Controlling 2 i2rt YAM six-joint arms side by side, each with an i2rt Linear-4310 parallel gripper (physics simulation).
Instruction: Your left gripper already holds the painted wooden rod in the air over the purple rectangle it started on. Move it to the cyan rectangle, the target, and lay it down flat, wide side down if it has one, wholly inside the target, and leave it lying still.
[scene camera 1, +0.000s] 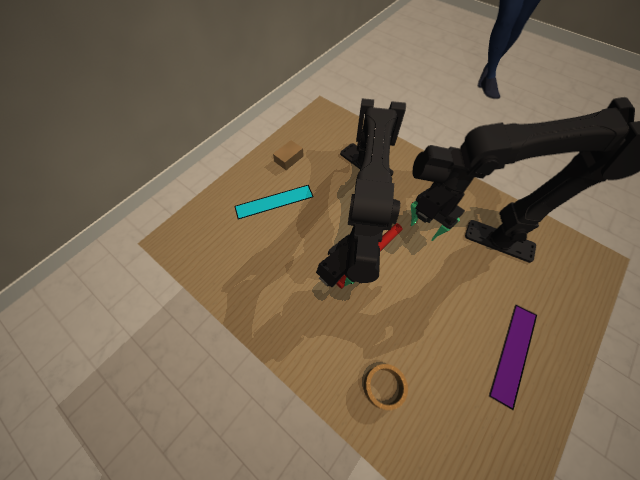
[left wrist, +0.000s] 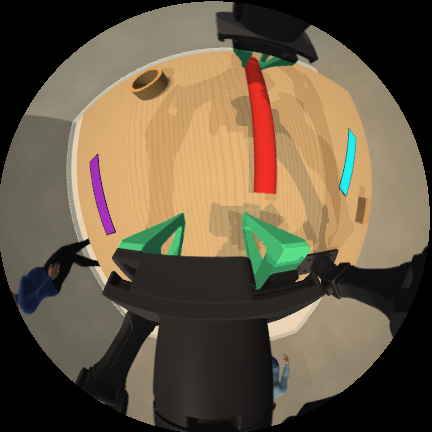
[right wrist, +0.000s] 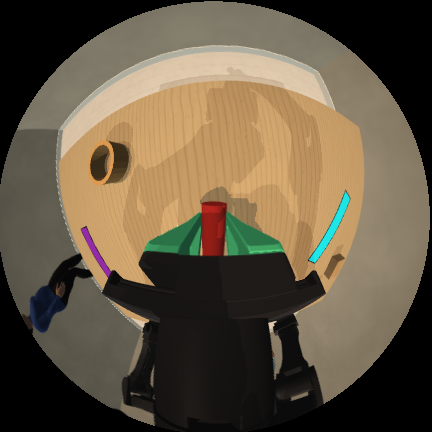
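Seen in the pictures: left gripper, fingertip midpoint: (scene camera 1: 422, 232) (left wrist: 213, 217); right gripper, fingertip midpoint: (scene camera 1: 342, 280) (left wrist: 250, 65) (right wrist: 213, 216); left arm's base at its link origin: (scene camera 1: 499, 241); right arm's base at its link origin: (left wrist: 316, 260).
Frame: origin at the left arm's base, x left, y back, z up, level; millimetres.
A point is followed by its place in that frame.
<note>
The red rod (scene camera 1: 390, 236) @(x -309, y -212, z 136 mm) (left wrist: 265, 140) @(x -316, y -222, z 137 mm) (right wrist: 214, 235) @(x -370, y -356, z 131 mm) is in the air over the table. My right gripper (scene camera 1: 345, 283) @(x -374, y -370, z 116 mm) (left wrist: 250, 65) @(x -374, y -370, z 116 mm) (right wrist: 213, 216) @(x -374, y -370, z 116 mm) is shut on it near one end; its fingers are mostly hidden in scene camera 1. My left gripper (scene camera 1: 423, 232) @(x -238, y -163, z 133 mm) (left wrist: 213, 217) @(x -238, y -163, z 133 mm) is open and empty, a little apart from the rod's other end, which lies off to one side of the finger gap. The cyan rectangle (scene camera 1: 273, 201) @(x -705, y -173, z 1 mm) (left wrist: 350, 162) @(x -702, y -160, z 1 mm) (right wrist: 331, 231) @(x -700, y -162, z 1 mm) is bare on the table. The purple rectangle (scene camera 1: 513, 356) @(x 92, y -325, z 1 mm) (left wrist: 101, 200) @(x 87, y -291, z 1 mm) (right wrist: 96, 252) @(x 80, y -342, z 1 mm) is bare at the opposite side.
A brown block (scene camera 1: 287, 155) @(x -741, y -4, z 40 mm) (left wrist: 360, 210) @(x -720, y 8, z 21 mm) (right wrist: 334, 266) @(x -726, y -11, z 36 mm) stands near the cyan rectangle. A wooden ring (scene camera 1: 385, 366) @(x -202, y -498, z 50 mm) (left wrist: 150, 95) @(x -177, y -489, z 12 mm) (right wrist: 120, 162) @(x -225, y -511, z 26 mm) is near the table's front edge in scene camera 1. The two arms stand close together. A person (scene camera 1: 506, 31) is beyond the table.
</note>
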